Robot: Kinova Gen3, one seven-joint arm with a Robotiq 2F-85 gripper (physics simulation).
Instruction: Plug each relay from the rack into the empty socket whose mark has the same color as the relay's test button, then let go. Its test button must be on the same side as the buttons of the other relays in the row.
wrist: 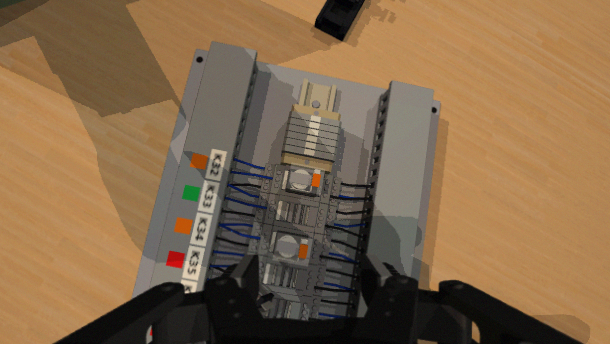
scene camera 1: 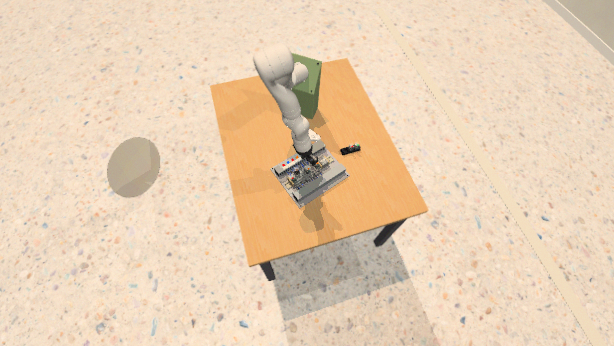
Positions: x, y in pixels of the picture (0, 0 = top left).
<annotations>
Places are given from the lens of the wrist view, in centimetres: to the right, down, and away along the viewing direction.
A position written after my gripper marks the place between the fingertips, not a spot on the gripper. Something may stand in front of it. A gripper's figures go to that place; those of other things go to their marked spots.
my gripper [wrist: 309, 272]: 0, 5, 16
grey panel [wrist: 276, 88]: -3, -9, 32
</annotations>
